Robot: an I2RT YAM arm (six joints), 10 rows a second.
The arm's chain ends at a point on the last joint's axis. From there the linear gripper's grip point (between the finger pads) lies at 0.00 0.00 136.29 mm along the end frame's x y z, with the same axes.
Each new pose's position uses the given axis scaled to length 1; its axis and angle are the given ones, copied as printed.
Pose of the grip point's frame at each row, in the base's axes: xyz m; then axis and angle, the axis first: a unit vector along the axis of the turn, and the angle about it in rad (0 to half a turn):
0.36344 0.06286 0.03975 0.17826 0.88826 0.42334 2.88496
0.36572 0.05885 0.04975 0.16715 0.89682 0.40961 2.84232
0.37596 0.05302 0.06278 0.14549 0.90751 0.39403 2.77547
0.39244 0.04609 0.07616 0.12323 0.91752 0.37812 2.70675
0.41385 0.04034 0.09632 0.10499 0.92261 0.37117 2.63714
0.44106 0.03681 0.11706 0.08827 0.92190 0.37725 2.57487
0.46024 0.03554 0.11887 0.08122 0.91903 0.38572 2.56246
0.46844 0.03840 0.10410 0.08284 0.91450 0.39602 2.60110
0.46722 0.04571 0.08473 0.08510 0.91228 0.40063 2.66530
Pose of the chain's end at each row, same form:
0.31248 -0.03179 0.12353 0.17826 0.88826 0.42334 2.88496
0.31144 -0.03234 0.13527 0.16715 0.89682 0.40961 2.84232
0.31657 -0.03412 0.14912 0.14549 0.90751 0.39403 2.77547
0.32765 -0.03700 0.16261 0.12323 0.91752 0.37812 2.70675
0.34311 -0.04027 0.18042 0.10499 0.92261 0.37117 2.63714
0.36524 -0.04412 0.19628 0.08827 0.92190 0.37725 2.57487
0.38384 -0.04715 0.19569 0.08122 0.91903 0.38572 2.56246
0.39600 -0.04747 0.18126 0.08284 0.91450 0.39602 2.60110
0.40144 -0.04305 0.16454 0.08510 0.91228 0.40063 2.66530

